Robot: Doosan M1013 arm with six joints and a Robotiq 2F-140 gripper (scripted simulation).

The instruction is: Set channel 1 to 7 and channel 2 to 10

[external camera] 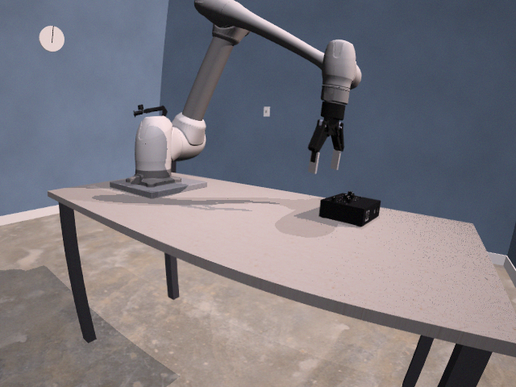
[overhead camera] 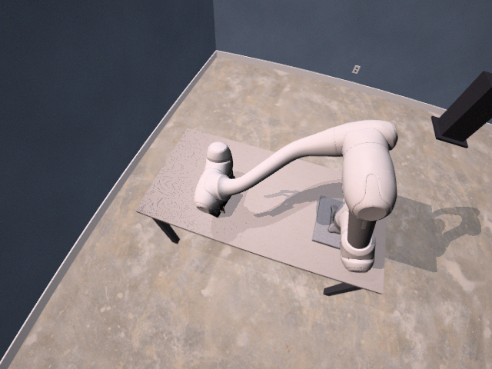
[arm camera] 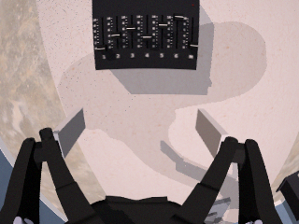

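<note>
My hand is 90 mm short of the fader, 80 mm above it and 40 mm to the right of it.
</note>
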